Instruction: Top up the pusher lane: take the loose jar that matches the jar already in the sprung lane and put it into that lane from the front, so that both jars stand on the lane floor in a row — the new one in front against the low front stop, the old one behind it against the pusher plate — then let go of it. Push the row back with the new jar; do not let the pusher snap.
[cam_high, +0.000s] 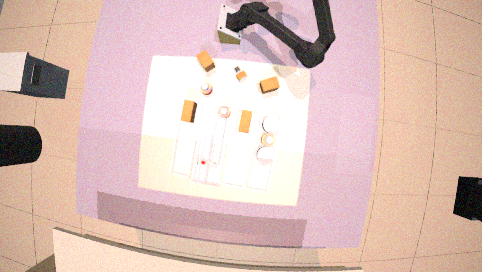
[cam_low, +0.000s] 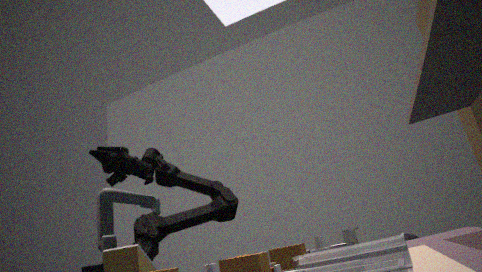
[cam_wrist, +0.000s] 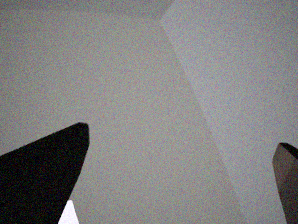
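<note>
My gripper tip is now 46 cm above the small bottle, 40 cm short of it and 5 cm to the left of it. The rest, counted from my gripper tip: red mark: 74 cm ahead, 40 cm below, 15 cm to the right; then clear lane: 71 cm ahead, 46 cm below, 13 cm to the right.
</note>
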